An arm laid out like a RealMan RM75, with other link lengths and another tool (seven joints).
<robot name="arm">
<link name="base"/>
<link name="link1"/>
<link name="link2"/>
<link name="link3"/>
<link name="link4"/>
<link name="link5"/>
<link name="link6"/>
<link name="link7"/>
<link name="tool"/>
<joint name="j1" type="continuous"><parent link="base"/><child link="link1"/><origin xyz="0 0 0.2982"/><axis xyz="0 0 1"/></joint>
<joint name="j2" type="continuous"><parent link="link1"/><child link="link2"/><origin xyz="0 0 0" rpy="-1.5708 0 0"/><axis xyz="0 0 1"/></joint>
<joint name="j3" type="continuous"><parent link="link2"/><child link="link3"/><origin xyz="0 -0.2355 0" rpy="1.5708 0 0"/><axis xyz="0 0 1"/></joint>
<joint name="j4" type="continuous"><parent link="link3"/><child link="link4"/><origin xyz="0 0 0" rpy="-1.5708 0 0"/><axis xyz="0 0 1"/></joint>
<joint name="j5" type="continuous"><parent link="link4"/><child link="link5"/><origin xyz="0 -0.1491 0" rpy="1.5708 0 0"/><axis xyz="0 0 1"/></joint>
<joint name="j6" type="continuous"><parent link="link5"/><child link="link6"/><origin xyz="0 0 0" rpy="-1.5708 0 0"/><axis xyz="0 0 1"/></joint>
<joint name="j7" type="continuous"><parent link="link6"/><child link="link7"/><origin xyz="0 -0.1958 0" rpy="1.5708 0 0"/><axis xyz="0 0 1"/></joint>
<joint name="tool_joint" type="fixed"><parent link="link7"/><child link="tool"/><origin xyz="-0.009 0.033 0.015" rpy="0 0.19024 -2.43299"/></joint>
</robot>
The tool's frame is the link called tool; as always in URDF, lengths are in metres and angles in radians. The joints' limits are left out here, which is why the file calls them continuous.
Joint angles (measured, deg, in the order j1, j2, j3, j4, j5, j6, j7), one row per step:
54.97 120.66 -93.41 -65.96 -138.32 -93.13 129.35
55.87 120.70 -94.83 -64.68 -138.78 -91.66 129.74
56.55 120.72 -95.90 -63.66 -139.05 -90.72 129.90
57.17 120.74 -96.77 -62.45 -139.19 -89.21 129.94
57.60 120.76 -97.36 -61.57 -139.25 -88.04 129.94
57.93 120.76 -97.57 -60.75 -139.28 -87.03 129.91
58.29 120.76 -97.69 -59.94 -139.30 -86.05 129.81
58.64 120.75 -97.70 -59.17 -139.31 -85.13 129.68
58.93 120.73 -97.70 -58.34 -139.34 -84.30 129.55
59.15 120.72 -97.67 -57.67 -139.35 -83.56 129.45
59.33 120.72 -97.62 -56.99 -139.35 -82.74 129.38
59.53 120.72 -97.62 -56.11 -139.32 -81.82 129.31
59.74 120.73 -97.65 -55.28 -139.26 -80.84 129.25
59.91 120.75 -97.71 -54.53 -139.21 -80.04 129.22
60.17 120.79 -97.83 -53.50 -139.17 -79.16 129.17
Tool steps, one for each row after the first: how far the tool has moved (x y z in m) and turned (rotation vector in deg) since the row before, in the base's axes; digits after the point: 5 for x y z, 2 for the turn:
0.00130 0.00303 -0.00320 0.45 -1.03 0.82
0.00142 0.00169 -0.00205 0.13 -0.85 0.64
0.00055 0.00311 -0.00281 0.46 -0.34 0.61
0.00019 0.00240 -0.00212 0.37 -0.14 0.45
-0.00009 0.00251 -0.00159 0.44 0.07 0.17
-0.00038 0.00264 -0.00145 0.43 0.12 0.21
-0.00058 0.00271 -0.00124 0.43 0.18 0.18
0.00016 0.00240 -0.00101 0.39 0.07 0.04
-0.00005 0.00210 -0.00092 0.37 0.14 0.02
-0.00009 0.00220 -0.00107 0.43 0.21 -0.03
0.00040 0.00220 -0.00124 0.44 0.15 -0.12
0.00004 0.00228 -0.00138 0.46 0.21 -0.05
0.00036 0.00167 -0.00119 0.35 0.12 -0.10
0.00095 0.00165 -0.00138 0.32 -0.03 -0.16

